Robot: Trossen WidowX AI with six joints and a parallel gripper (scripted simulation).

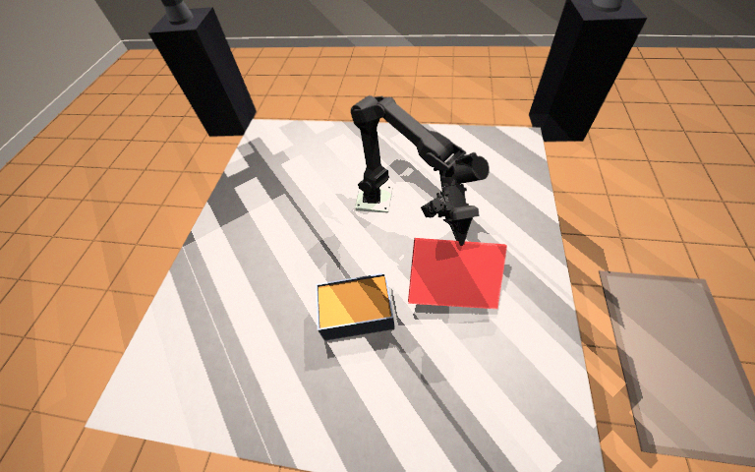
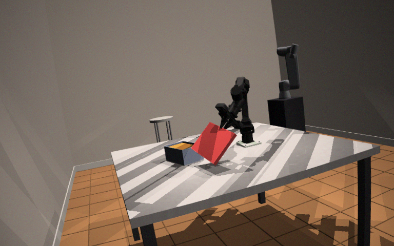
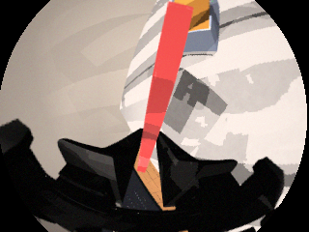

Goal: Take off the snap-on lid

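My gripper tip is now 6 cm short of the red lid, 1 cm to the left of it and 5 cm above it. Also, from my gripper tip: blue-grey storage box (12 cm ahead, 29 cm to the right, 15 cm below).
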